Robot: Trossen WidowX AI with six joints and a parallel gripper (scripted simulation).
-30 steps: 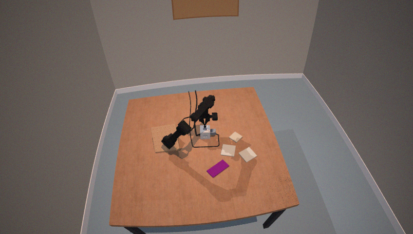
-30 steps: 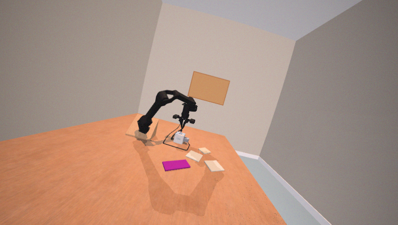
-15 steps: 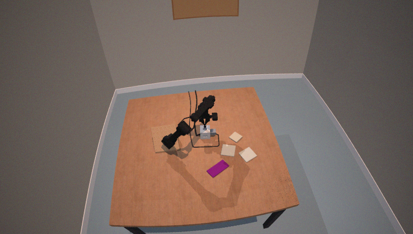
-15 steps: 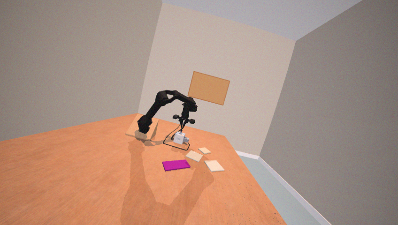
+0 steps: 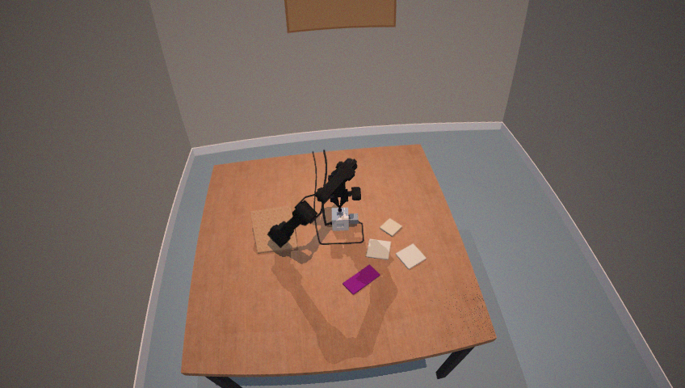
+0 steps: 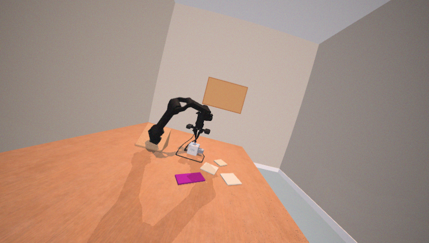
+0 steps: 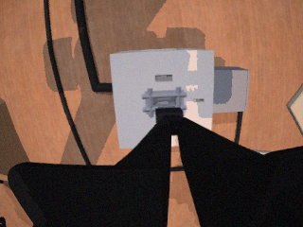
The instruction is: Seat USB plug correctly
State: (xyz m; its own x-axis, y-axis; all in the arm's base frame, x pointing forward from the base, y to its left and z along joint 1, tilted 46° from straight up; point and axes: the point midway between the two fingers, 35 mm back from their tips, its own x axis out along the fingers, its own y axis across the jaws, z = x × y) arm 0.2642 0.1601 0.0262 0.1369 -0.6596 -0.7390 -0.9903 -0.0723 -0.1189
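The USB plug is 2 cm below my gripper tip. From my gripper tip the other things lie so: magenta card: 32 cm to the right, 12 cm below, 7 cm ahead; then USB socket: 5 cm below.
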